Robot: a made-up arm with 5 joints. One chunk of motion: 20 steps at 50 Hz.
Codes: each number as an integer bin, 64 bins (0 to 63) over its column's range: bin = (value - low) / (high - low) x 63, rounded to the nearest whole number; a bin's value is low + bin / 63 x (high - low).
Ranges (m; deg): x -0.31..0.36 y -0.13..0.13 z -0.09..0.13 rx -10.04..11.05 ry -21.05..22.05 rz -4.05..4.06
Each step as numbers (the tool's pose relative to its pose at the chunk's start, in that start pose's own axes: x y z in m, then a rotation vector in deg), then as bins.
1 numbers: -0.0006 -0.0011 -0.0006 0.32 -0.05 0.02
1 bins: 29 31 26 31 31 32
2 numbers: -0.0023 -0.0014 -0.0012 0.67 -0.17 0.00
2 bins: 29 31 25 32 31 31
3 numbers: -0.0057 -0.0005 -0.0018 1.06 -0.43 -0.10
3 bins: 29 31 25 33 30 31
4 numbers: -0.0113 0.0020 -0.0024 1.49 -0.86 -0.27
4 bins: 28 32 25 34 30 29
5 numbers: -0.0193 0.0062 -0.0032 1.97 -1.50 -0.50
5 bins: 27 33 25 36 29 28
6 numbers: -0.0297 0.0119 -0.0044 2.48 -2.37 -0.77
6 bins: 26 34 25 37 27 25
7 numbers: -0.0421 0.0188 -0.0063 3.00 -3.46 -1.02
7 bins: 25 36 24 39 26 24
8 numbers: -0.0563 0.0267 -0.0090 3.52 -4.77 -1.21
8 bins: 24 38 23 41 24 22
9 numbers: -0.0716 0.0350 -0.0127 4.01 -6.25 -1.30
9 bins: 22 40 22 42 22 21
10 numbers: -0.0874 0.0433 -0.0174 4.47 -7.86 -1.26
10 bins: 21 42 21 43 19 22
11 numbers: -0.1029 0.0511 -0.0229 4.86 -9.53 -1.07
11 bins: 19 44 19 45 17 23
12 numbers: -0.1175 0.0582 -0.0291 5.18 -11.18 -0.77
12 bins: 18 46 17 45 14 25
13 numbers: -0.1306 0.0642 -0.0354 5.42 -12.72 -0.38
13 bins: 17 47 16 46 12 29
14 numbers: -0.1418 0.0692 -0.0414 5.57 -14.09 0.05
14 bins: 16 48 14 47 10 32
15 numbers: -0.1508 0.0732 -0.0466 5.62 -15.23 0.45
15 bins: 15 49 12 47 9 35
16 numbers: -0.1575 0.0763 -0.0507 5.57 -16.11 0.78
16 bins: 14 50 11 47 7 38
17 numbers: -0.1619 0.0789 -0.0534 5.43 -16.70 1.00
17 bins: 14 51 10 46 6 39
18 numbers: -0.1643 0.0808 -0.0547 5.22 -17.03 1.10
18 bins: 14 51 10 46 6 40
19 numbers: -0.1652 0.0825 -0.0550 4.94 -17.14 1.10
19 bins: 14 51 10 45 6 40
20 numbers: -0.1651 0.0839 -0.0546 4.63 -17.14 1.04
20 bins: 14 52 10 44 6 40
